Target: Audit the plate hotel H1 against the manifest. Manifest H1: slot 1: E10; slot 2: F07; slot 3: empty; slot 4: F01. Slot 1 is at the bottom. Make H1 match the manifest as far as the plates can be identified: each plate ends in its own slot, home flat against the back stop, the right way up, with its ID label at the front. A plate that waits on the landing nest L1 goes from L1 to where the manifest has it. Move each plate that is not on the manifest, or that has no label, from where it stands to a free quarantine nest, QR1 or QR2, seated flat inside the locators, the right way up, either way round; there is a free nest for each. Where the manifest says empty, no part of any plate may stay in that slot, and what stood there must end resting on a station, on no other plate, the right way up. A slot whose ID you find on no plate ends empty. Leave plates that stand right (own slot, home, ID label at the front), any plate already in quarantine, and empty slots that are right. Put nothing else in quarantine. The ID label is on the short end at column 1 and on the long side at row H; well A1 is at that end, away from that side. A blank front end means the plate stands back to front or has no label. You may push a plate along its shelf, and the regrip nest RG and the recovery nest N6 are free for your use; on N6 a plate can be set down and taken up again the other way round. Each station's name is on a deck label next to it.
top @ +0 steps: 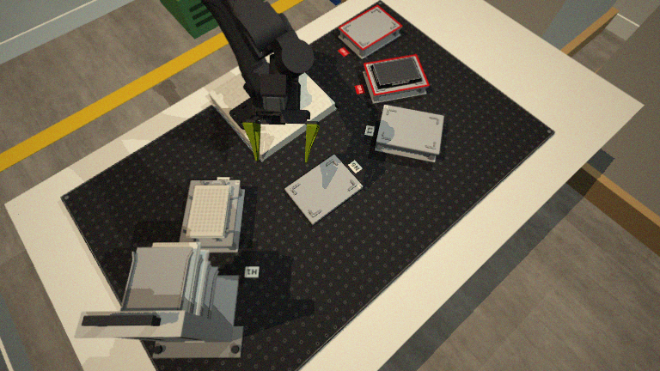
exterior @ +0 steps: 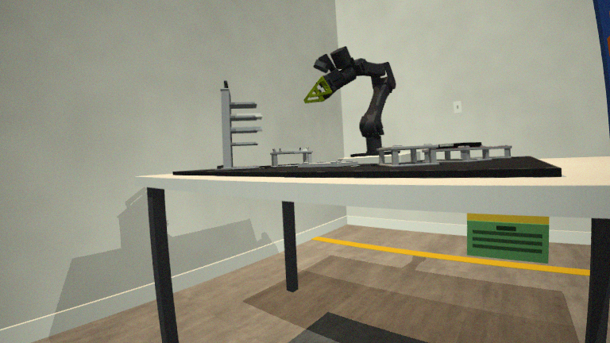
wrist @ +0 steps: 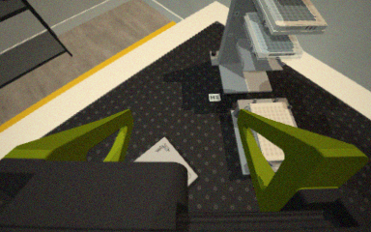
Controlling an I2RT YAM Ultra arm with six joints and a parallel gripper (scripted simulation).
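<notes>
My hand is 9 cm past the white well plate, 17 cm to the left of it and 18 cm above it. Round my hand: regrip nest: 9 cm behind, 17 cm to the right, 19 cm below; then recovery nest N6: 2 cm ahead, 8 cm to the left, 24 cm below; then A1 mark: 8 cm ahead, 16 cm to the left, 24 cm below.
</notes>
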